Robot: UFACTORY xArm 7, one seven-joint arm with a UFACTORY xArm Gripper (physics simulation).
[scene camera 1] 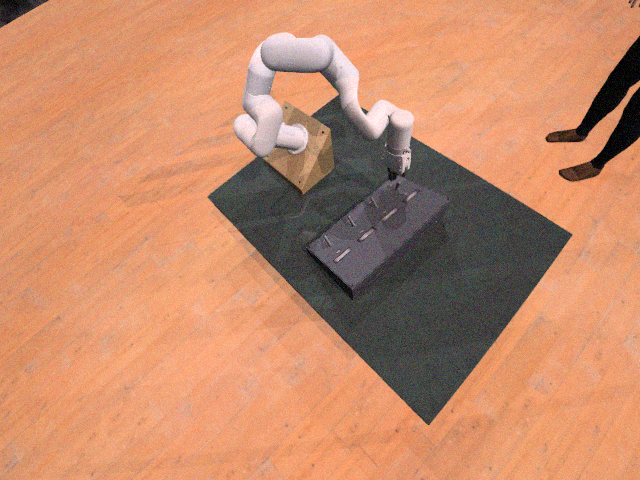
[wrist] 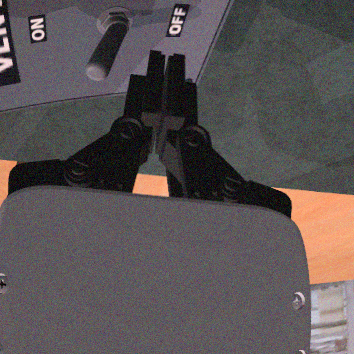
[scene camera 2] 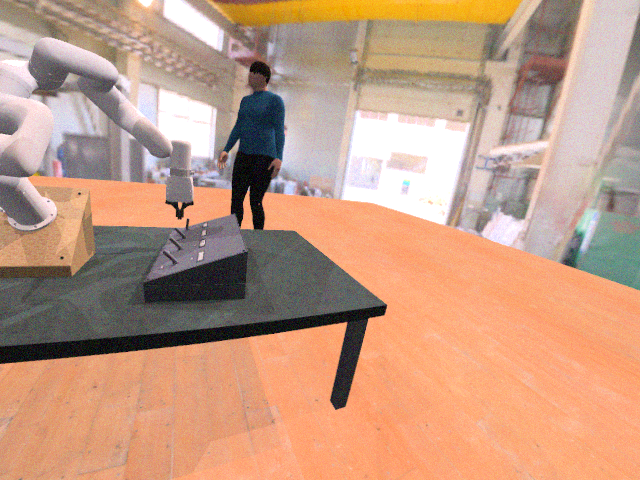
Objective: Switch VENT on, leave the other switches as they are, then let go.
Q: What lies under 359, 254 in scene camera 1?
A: A dark switch panel.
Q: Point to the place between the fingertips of my gripper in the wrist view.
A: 161, 73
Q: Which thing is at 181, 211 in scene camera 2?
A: My gripper.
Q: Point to a dark switch panel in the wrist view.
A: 51, 51
